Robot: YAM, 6 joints.
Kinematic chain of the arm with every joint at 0, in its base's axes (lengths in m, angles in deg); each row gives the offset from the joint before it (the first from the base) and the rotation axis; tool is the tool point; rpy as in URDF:
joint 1: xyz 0 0 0.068 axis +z
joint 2: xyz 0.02 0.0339 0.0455 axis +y
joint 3: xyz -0.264 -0.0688 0 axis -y
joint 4: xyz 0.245 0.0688 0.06 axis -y
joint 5: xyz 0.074 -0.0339 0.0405 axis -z
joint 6: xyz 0.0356 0 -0.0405 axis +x
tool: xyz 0 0 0 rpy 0 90 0
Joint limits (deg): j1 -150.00..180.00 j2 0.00..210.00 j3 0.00..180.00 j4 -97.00..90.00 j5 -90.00..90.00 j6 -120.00..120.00
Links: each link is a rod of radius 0.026 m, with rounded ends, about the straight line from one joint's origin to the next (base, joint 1, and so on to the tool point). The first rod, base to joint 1, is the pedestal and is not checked.
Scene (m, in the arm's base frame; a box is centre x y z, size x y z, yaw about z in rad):
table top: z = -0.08
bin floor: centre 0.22 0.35 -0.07 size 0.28 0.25 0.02 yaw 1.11
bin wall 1: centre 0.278 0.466 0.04 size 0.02 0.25 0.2 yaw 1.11
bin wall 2: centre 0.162 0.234 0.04 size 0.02 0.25 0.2 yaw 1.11
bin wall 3: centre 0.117 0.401 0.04 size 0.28 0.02 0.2 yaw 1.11
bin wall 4: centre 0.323 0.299 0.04 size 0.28 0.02 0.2 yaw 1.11
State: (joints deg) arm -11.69 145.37 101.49 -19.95 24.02 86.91
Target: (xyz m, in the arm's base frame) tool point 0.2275 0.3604 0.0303
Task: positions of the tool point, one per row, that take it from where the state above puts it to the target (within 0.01 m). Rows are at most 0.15 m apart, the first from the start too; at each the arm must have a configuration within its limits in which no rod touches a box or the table.
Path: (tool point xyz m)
1: 0.4954 0.0078 0.0855
2: 0.4671 0.1263 0.1279
3: 0.4082 0.2295 0.1681
4: 0.3254 0.3093 0.2056
5: 0.2275 0.3604 0.2403
6: 0.2343 0.3720 0.1346
7: 0.2275 0.3604 0.0303

